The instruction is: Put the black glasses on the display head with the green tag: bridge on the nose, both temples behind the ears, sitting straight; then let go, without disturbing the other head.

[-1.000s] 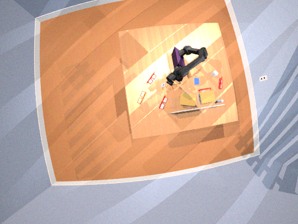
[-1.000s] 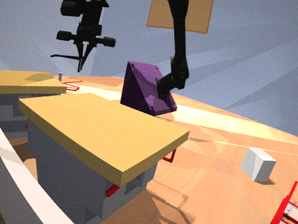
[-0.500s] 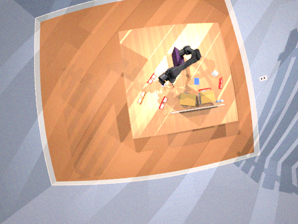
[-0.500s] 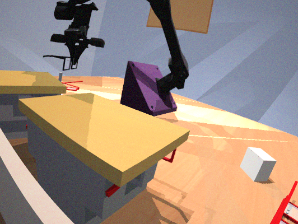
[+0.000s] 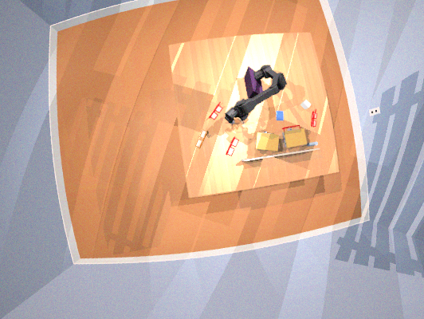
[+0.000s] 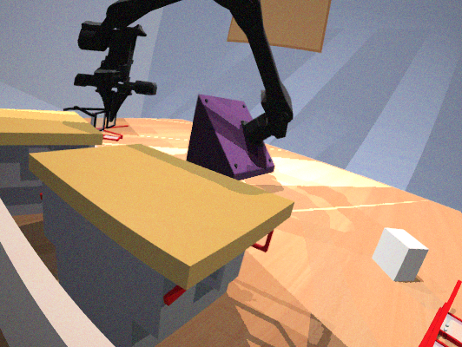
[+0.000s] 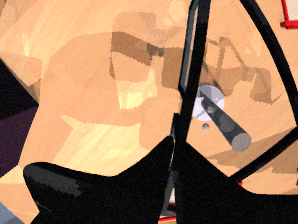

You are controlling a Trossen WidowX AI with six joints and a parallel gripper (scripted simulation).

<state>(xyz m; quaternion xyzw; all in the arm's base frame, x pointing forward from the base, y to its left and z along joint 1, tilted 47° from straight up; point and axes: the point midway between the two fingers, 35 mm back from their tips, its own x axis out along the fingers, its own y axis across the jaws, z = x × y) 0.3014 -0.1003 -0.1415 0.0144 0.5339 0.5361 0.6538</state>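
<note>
Now: gripper tip 40 mm short of the grey cylinder, 10 mm to the left of it and 40 mm above it. Also, from my gripper tip: display head (150 mm ahead, 440 mm to the left, 10 mm below); then blue card (20 mm behind, 380 mm to the left, 60 mm below); then white bar (300 mm ahead, 350 mm to the left, 10 mm below).
</note>
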